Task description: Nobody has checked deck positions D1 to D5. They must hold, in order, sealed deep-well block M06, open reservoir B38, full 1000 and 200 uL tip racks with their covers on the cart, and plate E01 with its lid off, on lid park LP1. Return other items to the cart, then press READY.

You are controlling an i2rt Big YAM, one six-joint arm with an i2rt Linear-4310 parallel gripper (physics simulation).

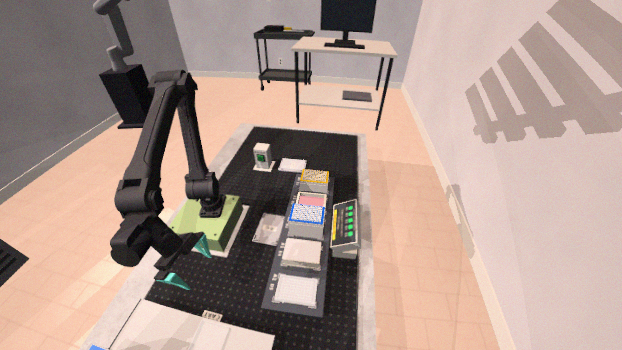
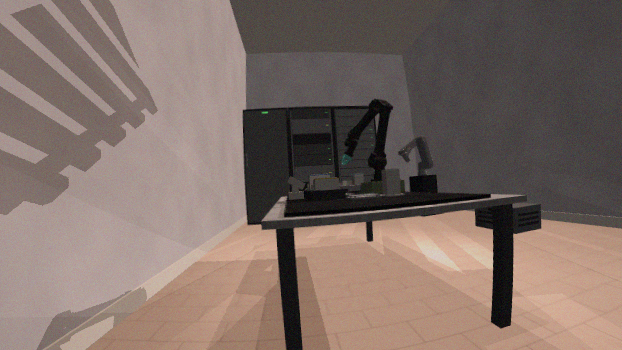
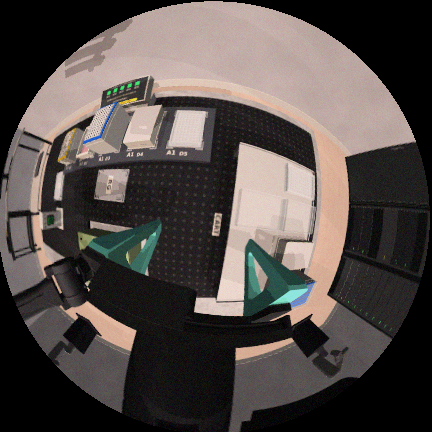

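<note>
My gripper is open and empty, raised above the table between the deck strip and the cart. D5 holds a flat white welled plate. D4 holds a plain white block. D3 holds a blue-edged tip rack. Behind it, a pink-filled reservoir is partly hidden at D2. An orange-edged tip rack stands at D1. The READY box shows a green button.
A panel with several green lights stands beside the deck. A flat pad lies before D3. A thin white piece lies near the READY box. The cart carries a blue item and several white ones.
</note>
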